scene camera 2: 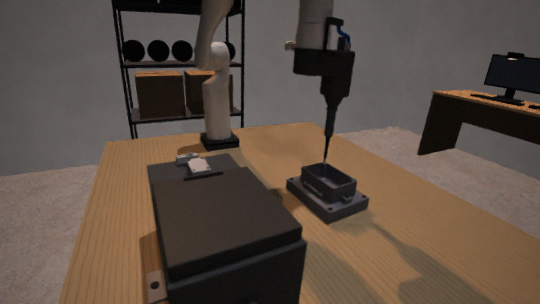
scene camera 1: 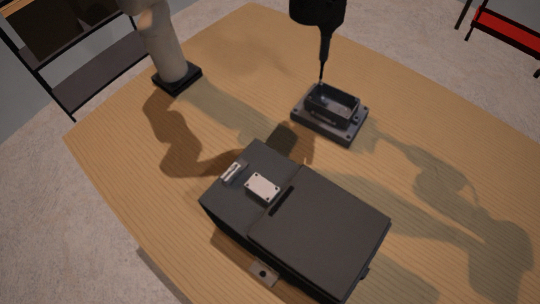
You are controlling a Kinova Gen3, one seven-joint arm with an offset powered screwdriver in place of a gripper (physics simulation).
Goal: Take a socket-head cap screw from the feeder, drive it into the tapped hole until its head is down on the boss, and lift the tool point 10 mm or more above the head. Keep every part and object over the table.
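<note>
The screwdriver [scene camera 1: 321,80] [scene camera 2: 325,160] points straight down, its thin bit tip just above or at the far corner boss of a dark open-topped housing [scene camera 1: 344,119] [scene camera 2: 342,192]. A small light spot shows at the tip in scene camera 2; whether it is a screw on the bit or a head on the boss is too small to tell. The tapped hole is hidden at this scale. The housing sits on a grey base plate [scene camera 1: 345,140] [scene camera 2: 330,214]. The dark feeder [scene camera 1: 325,230] [scene camera 2: 220,215] bears a pale plate with holes [scene camera 1: 262,187] [scene camera 2: 199,165] and a small metal block [scene camera 1: 231,172] [scene camera 2: 187,159].
The arm's black base [scene camera 1: 170,87] [scene camera 2: 220,143] stands at the table's back left. A tab with a hole [scene camera 1: 270,280] sticks out from the feeder's side. A shelf rack [scene camera 2: 243,90], a desk [scene camera 2: 440,120] and a red cart [scene camera 1: 505,32] stand beyond the table.
</note>
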